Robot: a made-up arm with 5 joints.
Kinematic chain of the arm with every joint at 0, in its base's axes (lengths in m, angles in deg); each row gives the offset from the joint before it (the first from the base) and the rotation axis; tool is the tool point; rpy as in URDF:
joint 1: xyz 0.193 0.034 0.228 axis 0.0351 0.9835 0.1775
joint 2: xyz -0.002 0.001 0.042 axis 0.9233 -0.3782 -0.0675
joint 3: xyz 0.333 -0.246 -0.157 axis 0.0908 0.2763 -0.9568
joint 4: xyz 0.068 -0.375 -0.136 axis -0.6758 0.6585 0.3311
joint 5: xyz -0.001 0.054 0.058 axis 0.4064 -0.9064 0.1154
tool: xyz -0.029 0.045 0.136 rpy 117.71 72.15 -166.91
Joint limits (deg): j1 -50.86..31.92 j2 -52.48..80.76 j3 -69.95..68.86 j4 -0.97..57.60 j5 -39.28..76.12
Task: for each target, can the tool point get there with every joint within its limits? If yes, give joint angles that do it. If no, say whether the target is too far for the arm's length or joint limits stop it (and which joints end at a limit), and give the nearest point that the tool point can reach.
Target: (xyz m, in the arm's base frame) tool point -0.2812 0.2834 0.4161
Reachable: no: joint limits stop it (at a limit: joint 1, joint 2, joint 3, joint 4) | nearest point 0.0179 -0.2511 0.3797 | short by 0.614 m
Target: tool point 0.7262 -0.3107 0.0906
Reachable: yes | joints 7.06 -1.78 -34.74 20.32 -25.93
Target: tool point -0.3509 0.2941 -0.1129
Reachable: no: joint limits stop it (at a limit: joint 1, joint 4, joint 5) | nearest point 0.1394 0.0899 -0.0899 | short by 0.532 m
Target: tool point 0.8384 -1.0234 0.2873
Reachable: no: too far | nearest point 0.6426 -0.5776 0.2903 | short by 0.487 m
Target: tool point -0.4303 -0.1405 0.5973
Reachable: no: joint limits stop it (at a limit: joint 1, joint 2, joint 4) | nearest point 0.0137 -0.2993 0.4390 | short by 0.497 m
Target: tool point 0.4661 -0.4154 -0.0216
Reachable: yes | joints 14.75 9.75 35.57 14.32 -24.79
